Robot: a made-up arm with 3 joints. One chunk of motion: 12 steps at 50 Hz.
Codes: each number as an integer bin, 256 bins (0 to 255) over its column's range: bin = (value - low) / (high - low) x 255, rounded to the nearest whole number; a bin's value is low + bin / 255 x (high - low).
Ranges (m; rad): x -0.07..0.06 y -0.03..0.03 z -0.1..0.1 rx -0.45..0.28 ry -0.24..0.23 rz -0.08..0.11
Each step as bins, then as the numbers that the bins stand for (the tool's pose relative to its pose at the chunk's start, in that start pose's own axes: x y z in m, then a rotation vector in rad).
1 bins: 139 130 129 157 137 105
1 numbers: 0.0009 0.0006 0.0012 -0.0005 0.0125 -0.0018
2 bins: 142 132 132 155 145 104
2 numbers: 0.0024 0.0011 0.0035 -0.0063 0.0273 -0.0025
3 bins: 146 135 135 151 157 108
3 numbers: 0.0044 0.0018 0.0059 -0.0177 0.0494 0.0005
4 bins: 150 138 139 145 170 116
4 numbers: 0.0065 0.0025 0.0090 -0.0349 0.0733 0.0064
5 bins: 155 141 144 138 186 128
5 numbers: 0.0090 0.0032 0.0129 -0.0549 0.1028 0.0154
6 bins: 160 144 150 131 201 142
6 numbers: 0.0116 0.0039 0.0176 -0.0750 0.1305 0.0258
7 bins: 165 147 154 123 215 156
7 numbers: 0.0141 0.0046 0.0208 -0.0979 0.1563 0.0362
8 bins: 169 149 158 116 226 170
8 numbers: 0.0162 0.0051 0.0239 -0.1179 0.1765 0.0467
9 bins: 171 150 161 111 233 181
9 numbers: 0.0172 0.0053 0.0263 -0.1322 0.1895 0.0549
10 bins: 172 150 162 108 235 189
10 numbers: 0.0177 0.0053 0.0271 -0.1408 0.1931 0.0608
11 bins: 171 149 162 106 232 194
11 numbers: 0.0172 0.0051 0.0271 -0.1465 0.1876 0.0645
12 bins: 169 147 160 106 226 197
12 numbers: 0.0162 0.0046 0.0255 -0.1465 0.1765 0.0668
